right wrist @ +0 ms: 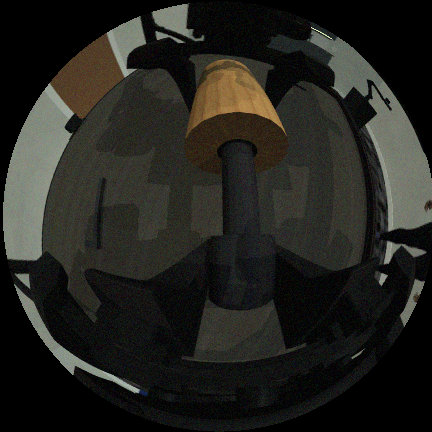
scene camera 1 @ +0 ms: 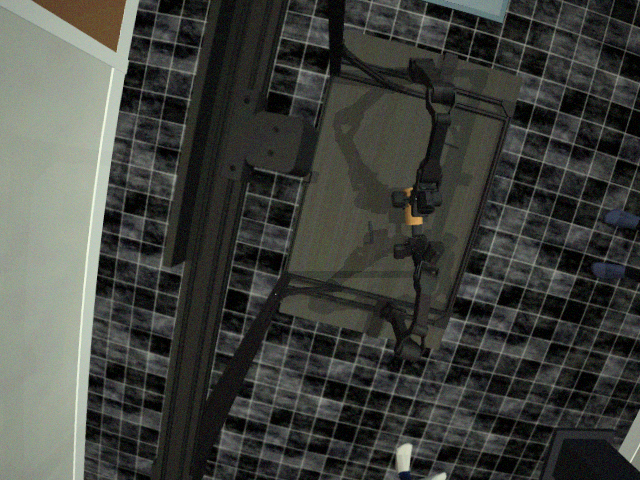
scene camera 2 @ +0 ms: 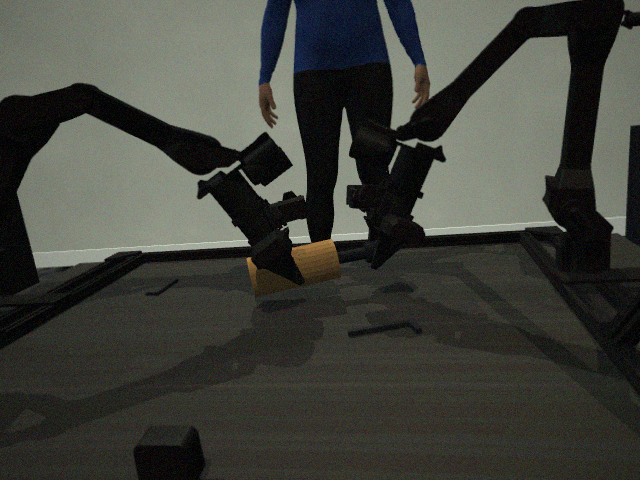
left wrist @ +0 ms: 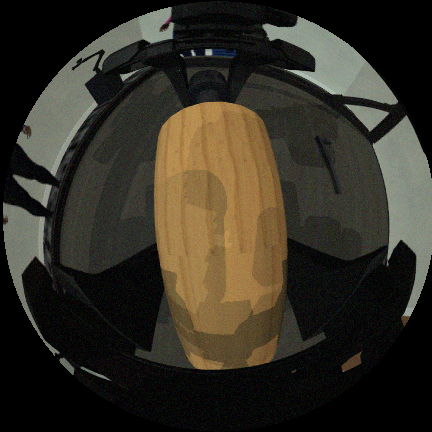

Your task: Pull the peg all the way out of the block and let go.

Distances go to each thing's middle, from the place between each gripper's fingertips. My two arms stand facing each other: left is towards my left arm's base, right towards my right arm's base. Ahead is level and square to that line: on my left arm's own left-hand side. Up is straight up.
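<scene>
The wooden block (scene camera 2: 318, 262) is 1 cm to the left of my left hand and 2 cm above it, and going by their middles, that block is the nearest to my left gripper of the things named here. As for the dark peg (right wrist: 241, 262), my left gripper is 2 cm short of it, 9 cm to the left of it and 3 cm below it.
From my right hand, the wooden block is 130 mm to the left, 20 mm behind and 20 mm above, so by its middle the block is nearer to my left gripper than to my right hand. The dark peg is 30 mm to the left of my right hand and 20 mm above it.
</scene>
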